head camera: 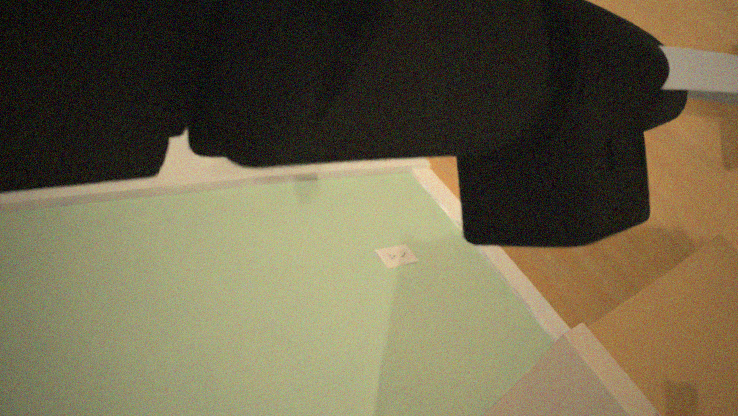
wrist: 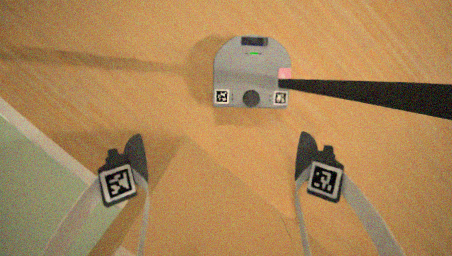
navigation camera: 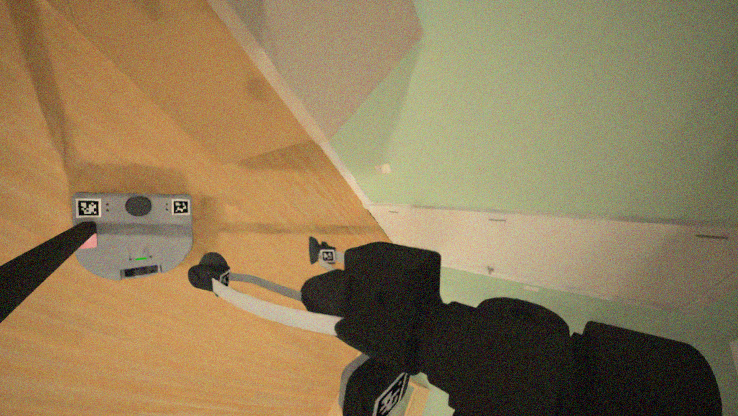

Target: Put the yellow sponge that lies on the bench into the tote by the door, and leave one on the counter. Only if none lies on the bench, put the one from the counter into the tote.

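Where they show: gripper, fingertip midpoint: (head camera: pixel 700 114) (navigation camera: pixel 263 255); robot's base, origin of the base link: (navigation camera: pixel 139 205).
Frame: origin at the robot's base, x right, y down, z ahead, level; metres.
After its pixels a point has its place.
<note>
My gripper (navigation camera: pixel 260 260) {y -0.966, x 0.126, z -0.022 m} (wrist: pixel 221 151) {y -0.966, x 0.126, z -0.022 m} is open and empty, with its two fingertips wide apart over the wooden floor, between the robot base and the wall. In the head camera view the dark arm and wrist cover the top, and the fingertips are hidden. One end of the pale counter top (head camera: pixel 563 374) {y -0.910, x 0.270, z 0.203 m} (navigation camera: pixel 335 62) {y -0.910, x 0.281, z 0.324 m} shows, away from the gripper; the rest lies outside the views. A yellow sponge, the bench and the tote do not show in any current view.
The grey robot base (navigation camera: pixel 134 227) {y -0.160, x -0.014, z -0.073 m} (wrist: pixel 250 70) stands on the wooden floor (navigation camera: pixel 232 351) {y 0.000, x 0.344, z -0.813 m} (wrist: pixel 370 40). A green wall (head camera: pixel 232 310) {y -0.921, x 1.084, z 0.287 m} (navigation camera: pixel 568 103) {y -1.313, x 0.951, z 0.401 m} has white skirting and a small pale plate (head camera: pixel 396 255) {y -0.402, x 1.129, z 0.243 m} (navigation camera: pixel 385 168) {y -0.422, x 1.124, z 0.245 m}. A pale panel (navigation camera: pixel 558 248) {y -1.346, x 1.626, z -0.202 m}, apparently a door, is beside the wrist.
</note>
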